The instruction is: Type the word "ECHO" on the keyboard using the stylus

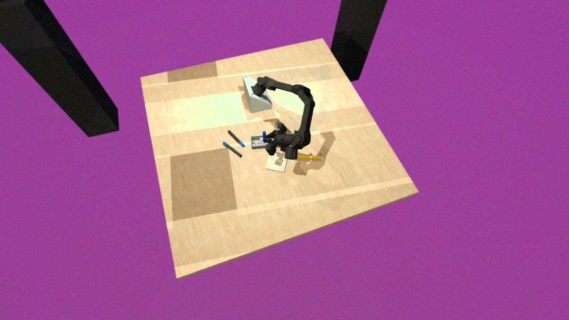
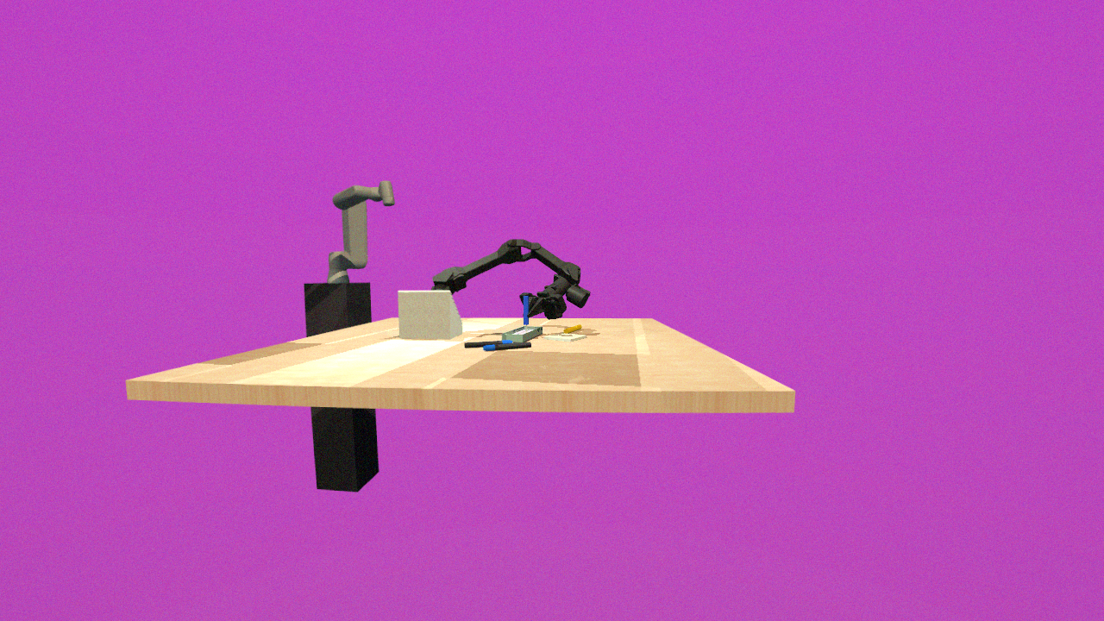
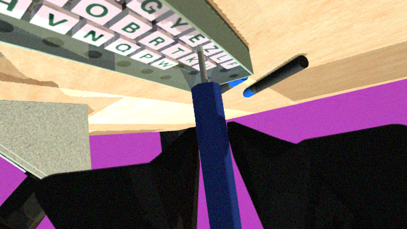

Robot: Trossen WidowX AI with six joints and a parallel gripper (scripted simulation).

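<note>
Right now the stylus is 10 mm below my gripper tip. The rest, counted from my gripper tip: stylus tip 50 mm below; then notepad 130 mm ahead, 70 mm below, 40 mm to the left; then yellow pencil 210 mm to the left, 150 mm ahead, 70 mm below.
</note>
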